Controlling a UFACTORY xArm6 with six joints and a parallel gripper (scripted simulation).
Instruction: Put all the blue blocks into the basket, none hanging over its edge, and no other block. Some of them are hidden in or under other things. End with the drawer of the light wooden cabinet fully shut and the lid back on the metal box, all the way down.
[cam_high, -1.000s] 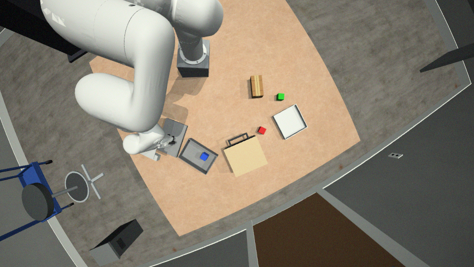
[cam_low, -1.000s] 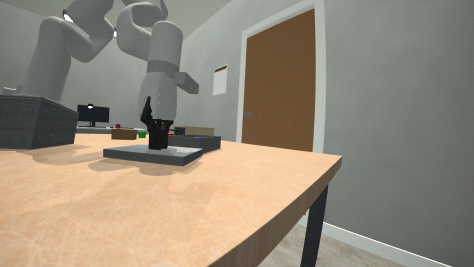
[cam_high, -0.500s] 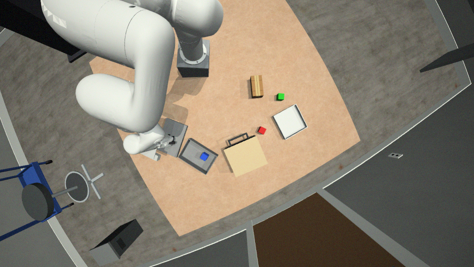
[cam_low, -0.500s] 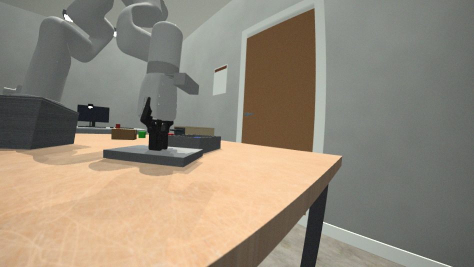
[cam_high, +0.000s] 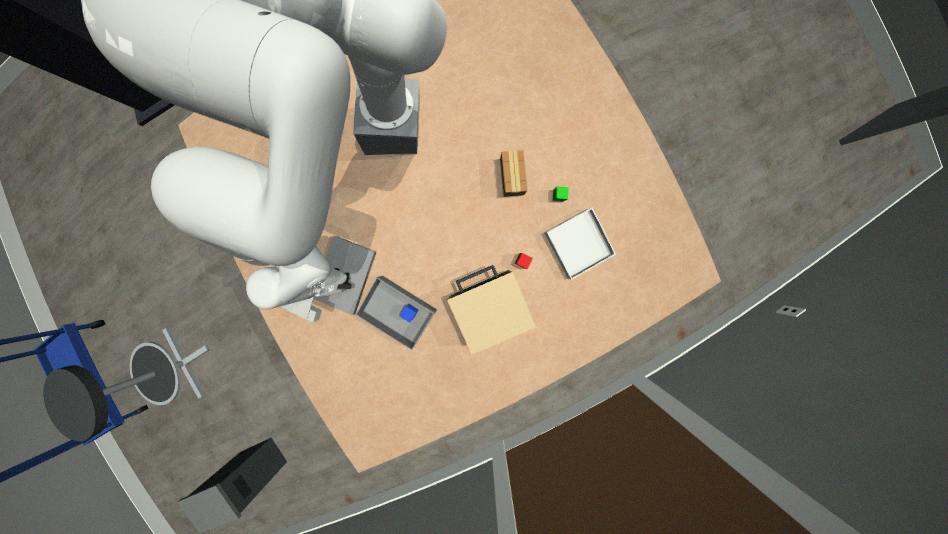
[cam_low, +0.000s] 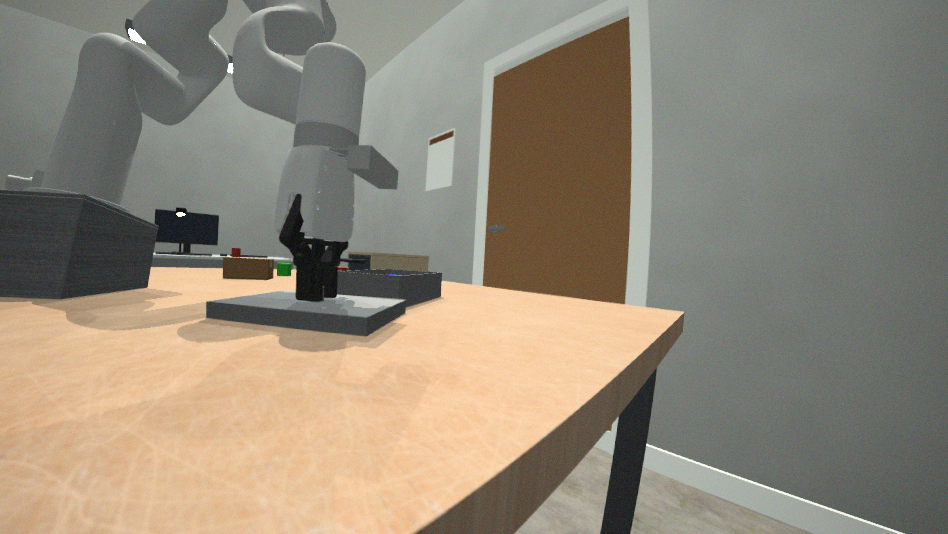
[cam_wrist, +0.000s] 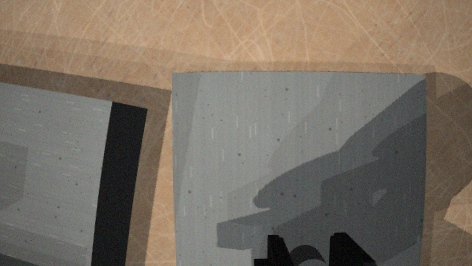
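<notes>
The metal box is 15 cm ahead of my hand, 11 cm to the left of it and 2 cm below it. Also, from my hand: light wooden cabinet: 22 cm ahead, 35 cm to the left; then small brown box: 8 cm behind, 54 cm to the left, 1 cm below; then red block: 14 cm ahead, 48 cm to the left, 2 cm below.
</notes>
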